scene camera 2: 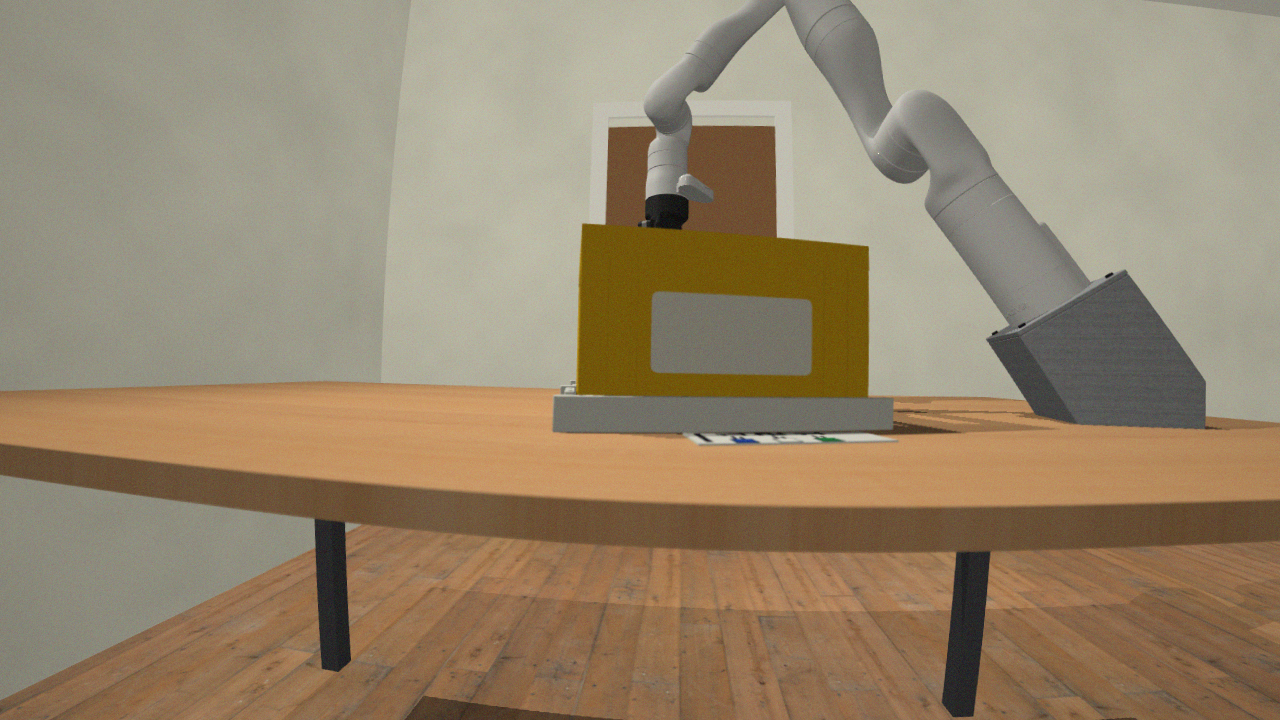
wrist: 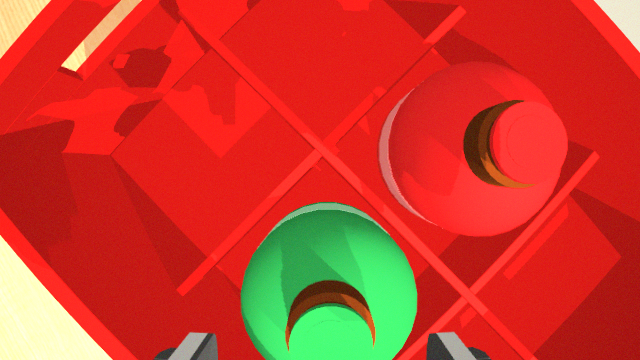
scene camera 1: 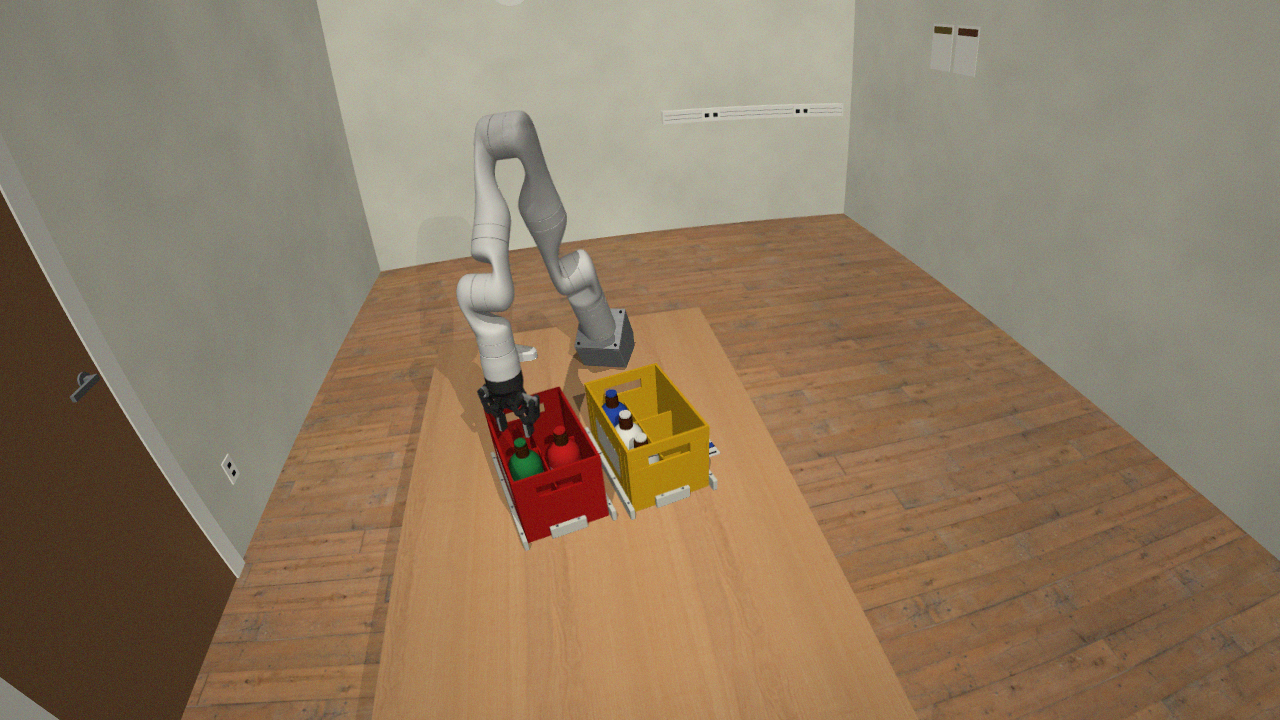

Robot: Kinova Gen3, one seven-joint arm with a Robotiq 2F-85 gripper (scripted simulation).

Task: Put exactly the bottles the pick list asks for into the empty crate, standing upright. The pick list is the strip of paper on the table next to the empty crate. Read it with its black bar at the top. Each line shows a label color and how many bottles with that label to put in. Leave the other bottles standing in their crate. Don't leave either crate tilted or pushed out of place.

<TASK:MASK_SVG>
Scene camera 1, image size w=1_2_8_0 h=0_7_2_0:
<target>yellow crate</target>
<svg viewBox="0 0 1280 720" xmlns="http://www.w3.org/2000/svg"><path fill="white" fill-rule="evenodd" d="M662 369L644 368L617 374L599 384L586 396L592 435L634 507L635 512L656 505L655 496L689 485L690 492L709 486L710 426ZM658 454L660 461L649 464L648 457ZM640 379L641 387L617 394L618 401L623 403L631 412L633 422L642 429L648 439L647 445L628 450L602 408L602 405L606 403L604 389Z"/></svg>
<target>red bottle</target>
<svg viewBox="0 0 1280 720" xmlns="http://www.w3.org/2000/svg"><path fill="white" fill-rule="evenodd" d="M563 426L557 426L553 429L554 440L550 443L547 450L550 470L582 460L578 444L567 437L567 432Z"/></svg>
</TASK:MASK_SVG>
